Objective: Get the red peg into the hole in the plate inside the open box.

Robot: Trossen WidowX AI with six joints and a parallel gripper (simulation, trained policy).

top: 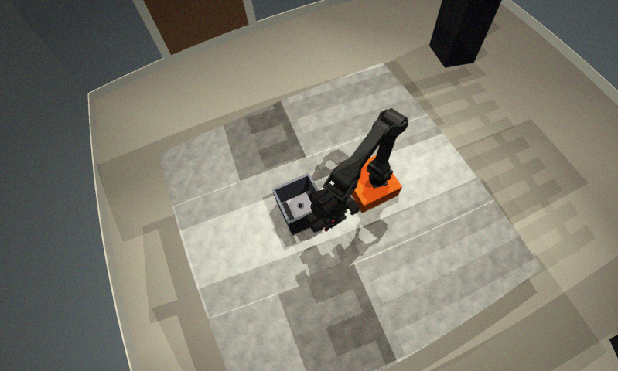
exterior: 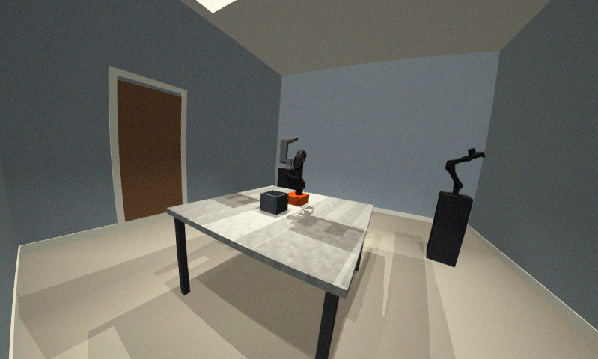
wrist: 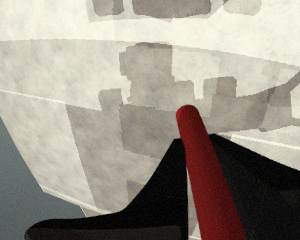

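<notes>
My gripper tip is now 70 mm short of the pale plate, 160 mm to the left of it and 130 mm above it. Also, from my gripper tip: red peg: 10 mm to the right, 20 mm above.
</notes>
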